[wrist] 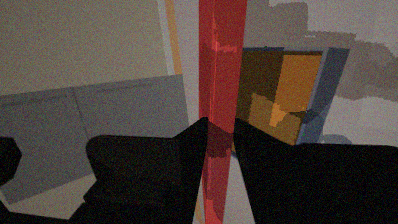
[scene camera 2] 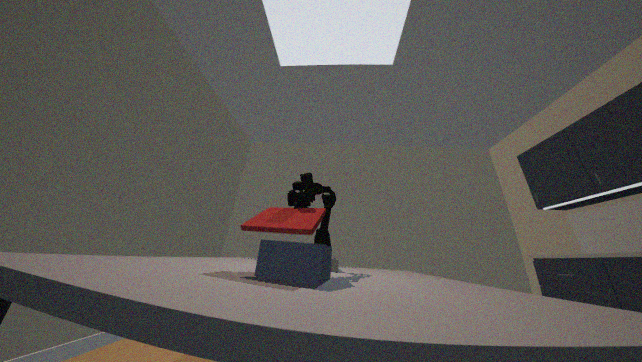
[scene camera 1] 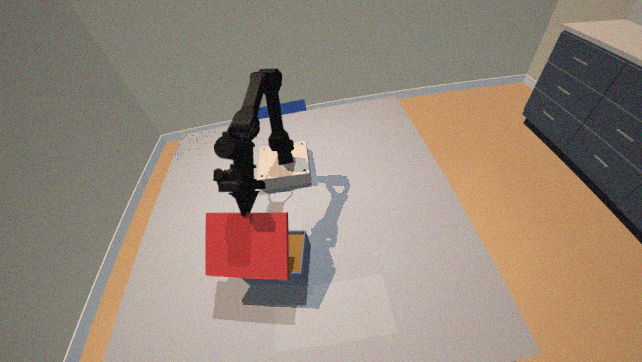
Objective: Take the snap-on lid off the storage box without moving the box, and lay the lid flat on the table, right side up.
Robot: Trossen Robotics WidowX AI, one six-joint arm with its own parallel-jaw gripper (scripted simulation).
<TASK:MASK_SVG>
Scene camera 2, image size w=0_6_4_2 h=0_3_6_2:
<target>red lid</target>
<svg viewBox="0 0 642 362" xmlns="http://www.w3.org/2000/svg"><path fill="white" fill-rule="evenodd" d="M241 230L312 236L325 216L326 208L294 209L269 207L256 217L252 217L241 225Z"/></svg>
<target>blue storage box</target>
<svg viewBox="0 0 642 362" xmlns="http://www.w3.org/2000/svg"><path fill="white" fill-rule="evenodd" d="M260 241L254 276L321 285L331 279L332 246L319 243L276 240Z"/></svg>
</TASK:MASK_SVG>
